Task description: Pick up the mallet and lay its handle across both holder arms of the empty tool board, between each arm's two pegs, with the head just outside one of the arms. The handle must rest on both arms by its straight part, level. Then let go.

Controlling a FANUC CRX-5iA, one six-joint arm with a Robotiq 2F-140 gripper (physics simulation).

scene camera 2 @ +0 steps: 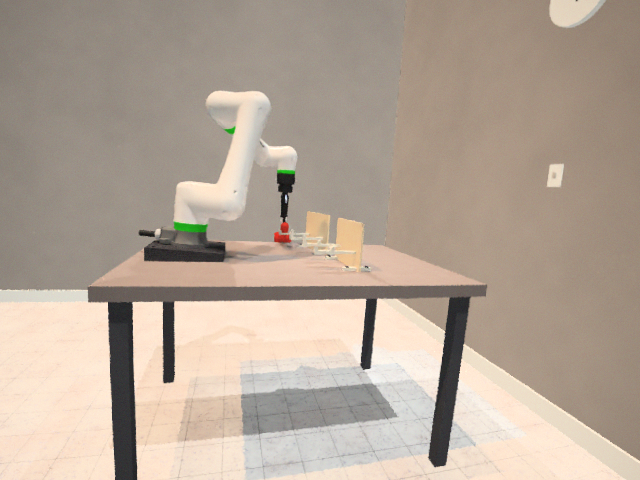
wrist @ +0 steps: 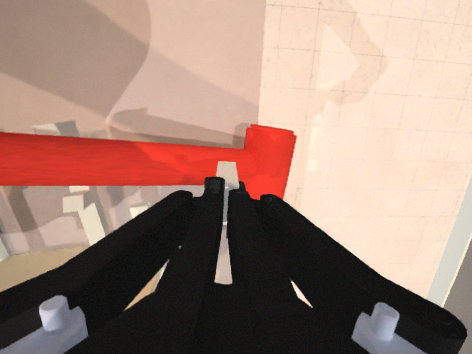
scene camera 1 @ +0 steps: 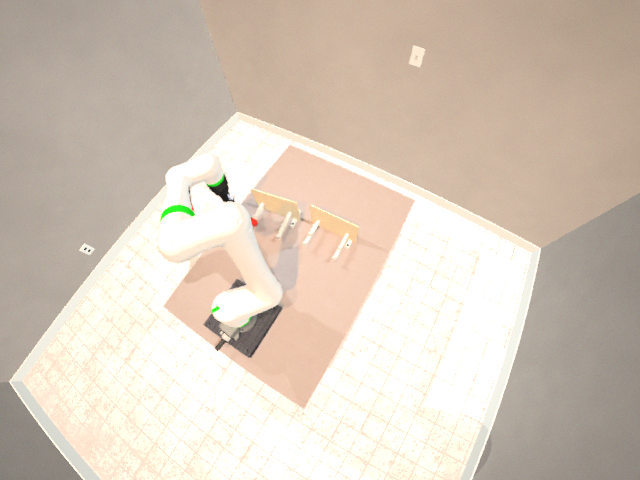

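The red mallet (scene camera 1: 254, 222) (scene camera 2: 282, 237) (wrist: 270, 157) is by the left board in scene camera 1. In the wrist view its handle runs left from the head, near the table edge, and crosses over a white holder part. It looks tilted, the handle end higher; its support is unclear. My gripper (scene camera 1: 231, 199) (scene camera 2: 284, 220) (wrist: 226, 176) is shut with nothing between its fingers. The tips overlap the handle beside the head in the wrist view; contact is unclear. The empty tool board (scene camera 1: 333, 223) (scene camera 2: 349, 242) stands upright, with two white arms pointing out.
A second tool board (scene camera 1: 275, 203) (scene camera 2: 317, 227) (wrist: 37, 265) stands beside the empty one, with its own pale arms. The arm's black base plate (scene camera 1: 261, 330) (scene camera 2: 184, 252) is on the brown table (scene camera 1: 310, 335) (scene camera 2: 284, 293).
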